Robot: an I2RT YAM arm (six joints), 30 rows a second.
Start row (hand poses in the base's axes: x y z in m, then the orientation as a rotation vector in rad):
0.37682 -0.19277 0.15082 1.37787 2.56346 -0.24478
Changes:
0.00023 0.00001 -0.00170 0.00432 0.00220 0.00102
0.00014 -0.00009 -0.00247 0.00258 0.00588 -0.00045
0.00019 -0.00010 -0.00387 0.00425 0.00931 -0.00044
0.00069 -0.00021 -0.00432 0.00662 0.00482 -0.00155
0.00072 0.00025 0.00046 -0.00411 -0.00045 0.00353
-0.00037 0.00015 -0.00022 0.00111 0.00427 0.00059
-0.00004 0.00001 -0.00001 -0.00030 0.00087 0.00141
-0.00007 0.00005 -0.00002 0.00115 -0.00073 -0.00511
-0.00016 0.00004 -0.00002 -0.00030 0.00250 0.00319
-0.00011 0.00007 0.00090 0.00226 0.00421 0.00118
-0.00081 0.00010 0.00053 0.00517 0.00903 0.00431
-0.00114 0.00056 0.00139 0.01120 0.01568 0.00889
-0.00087 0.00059 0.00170 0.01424 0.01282 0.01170
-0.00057 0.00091 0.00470 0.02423 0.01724 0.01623
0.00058 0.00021 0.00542 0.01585 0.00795 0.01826
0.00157 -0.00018 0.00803 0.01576 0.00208 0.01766
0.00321 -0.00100 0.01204 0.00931 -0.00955 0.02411
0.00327 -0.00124 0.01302 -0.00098 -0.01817 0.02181
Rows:
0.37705 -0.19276 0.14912 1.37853 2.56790 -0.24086
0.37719 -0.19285 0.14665 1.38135 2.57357 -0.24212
0.37738 -0.19295 0.14278 1.38551 2.58280 -0.24387
0.37807 -0.19316 0.13846 1.39091 2.58884 -0.23941
0.37879 -0.19291 0.13892 1.38475 2.58876 -0.24373
0.37842 -0.19276 0.13870 1.38532 2.59310 -0.24547
0.37838 -0.19275 0.13869 1.38355 2.59454 -0.24630
0.37831 -0.19270 0.13867 1.39056 2.59128 -0.24505
0.37815 -0.19266 0.13865 1.38680 2.59516 -0.24686
0.37804 -0.19259 0.13955 1.38695 2.60037 -0.24702
0.37723 -0.19249 0.14008 1.38496 2.61283 -0.24669
0.37609 -0.19193 0.14147 1.38020 2.63642 -0.24306
0.37522 -0.19134 0.14317 1.37168 2.66092 -0.23293
0.37465 -0.19043 0.14787 1.36062 2.69652 -0.21238
0.37523 -0.19022 0.15329 1.34165 2.72172 -0.19559
0.37680 -0.19040 0.16132 1.32162 2.74148 -0.17458
0.38001 -0.19140 0.17336 1.28762 2.75232 -0.15350
0.38328 -0.19264 0.18638 1.25198 2.74966 -0.14072

